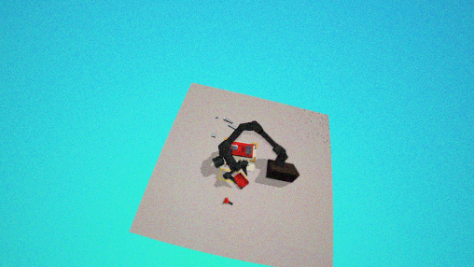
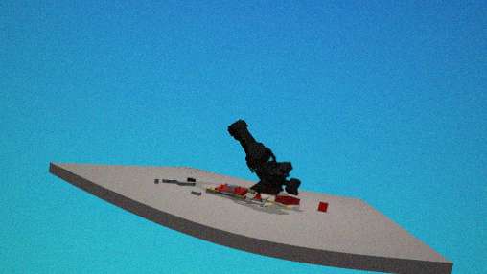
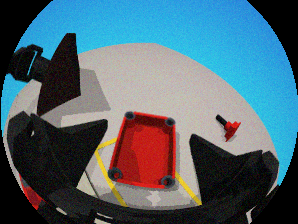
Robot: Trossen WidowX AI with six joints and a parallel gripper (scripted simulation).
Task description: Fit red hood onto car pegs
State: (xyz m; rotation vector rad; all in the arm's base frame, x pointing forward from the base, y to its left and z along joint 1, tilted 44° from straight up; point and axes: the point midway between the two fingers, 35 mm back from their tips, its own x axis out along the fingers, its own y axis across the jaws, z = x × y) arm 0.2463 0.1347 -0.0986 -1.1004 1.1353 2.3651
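Now: gripper tip 40 mm above the red hood. The rest, counted from my gripper tip: white jig: 210 mm to the right, 80 mm ahead, 30 mm below.
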